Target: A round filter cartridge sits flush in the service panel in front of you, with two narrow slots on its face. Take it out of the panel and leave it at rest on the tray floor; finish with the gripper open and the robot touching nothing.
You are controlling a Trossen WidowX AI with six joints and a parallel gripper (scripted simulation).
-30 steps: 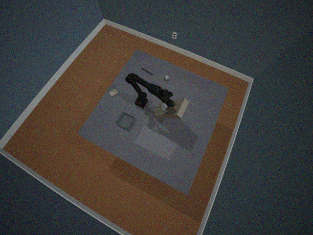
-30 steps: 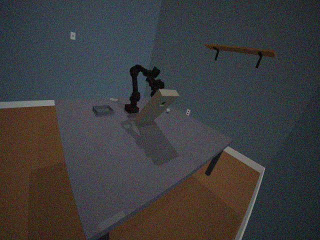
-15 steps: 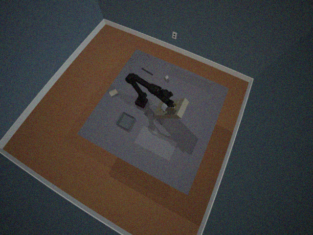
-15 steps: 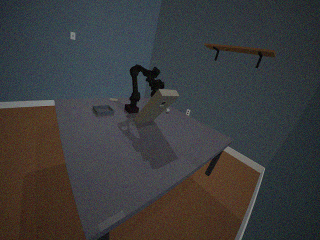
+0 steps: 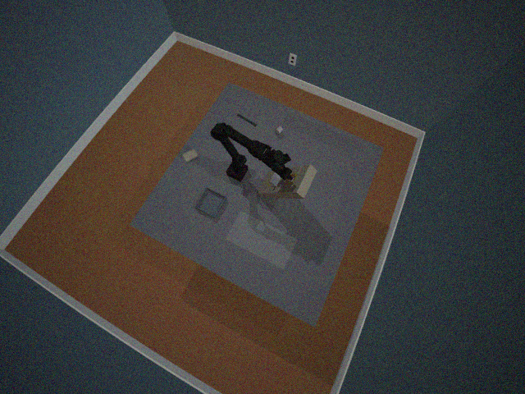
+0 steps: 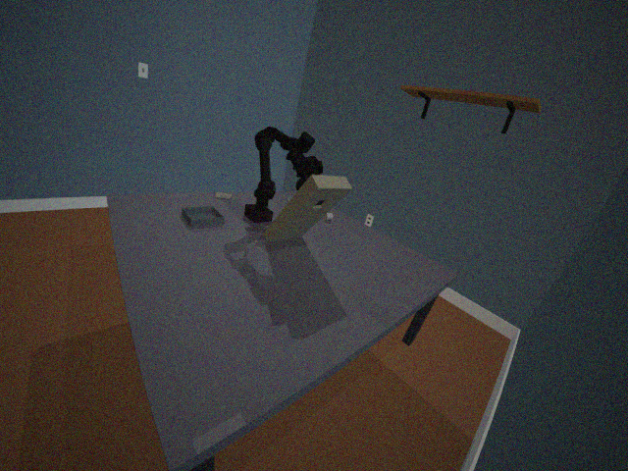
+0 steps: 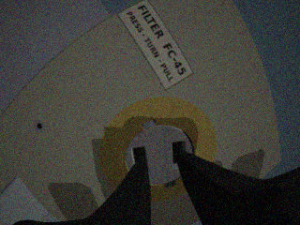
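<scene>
The white round filter cartridge is 1 cm ahead of my gripper tip and 1 cm below it. The rest, counted from my gripper tip: cream service panel (3 cm behind, 9 cm below); small cream block (72 cm behind, 3 cm to the right, 26 cm below); dark square tray (42 cm behind, 27 cm to the right, 26 cm below).
</scene>
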